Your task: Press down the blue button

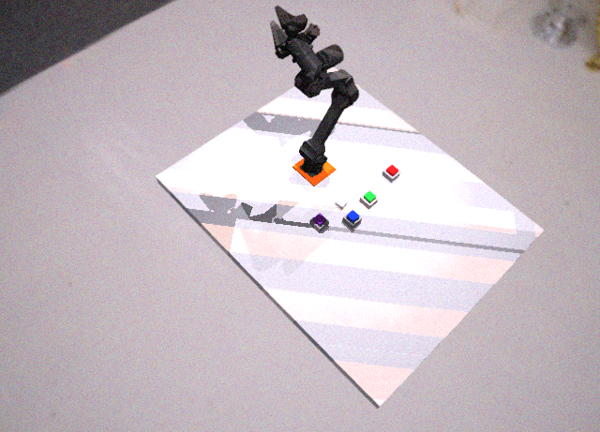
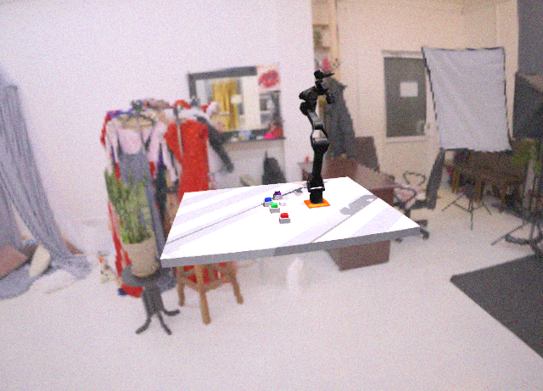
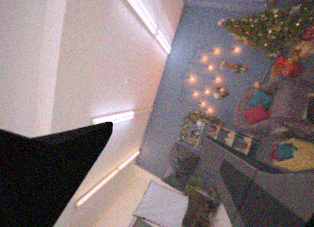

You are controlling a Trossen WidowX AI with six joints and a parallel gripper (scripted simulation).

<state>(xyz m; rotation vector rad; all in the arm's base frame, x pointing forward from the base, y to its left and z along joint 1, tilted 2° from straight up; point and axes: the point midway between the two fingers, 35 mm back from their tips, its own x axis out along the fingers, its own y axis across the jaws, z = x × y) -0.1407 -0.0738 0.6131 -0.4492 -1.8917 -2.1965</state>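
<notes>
Right now the blue button is 610 mm below my gripper tip, 410 mm ahead of it and 20 mm to the left of it. Also, from my gripper tip: purple button (610 mm below, 340 mm ahead, 80 mm to the right); then small white block (630 mm below, 340 mm ahead, 40 mm to the left); then green button (610 mm below, 390 mm ahead, 120 mm to the left).
</notes>
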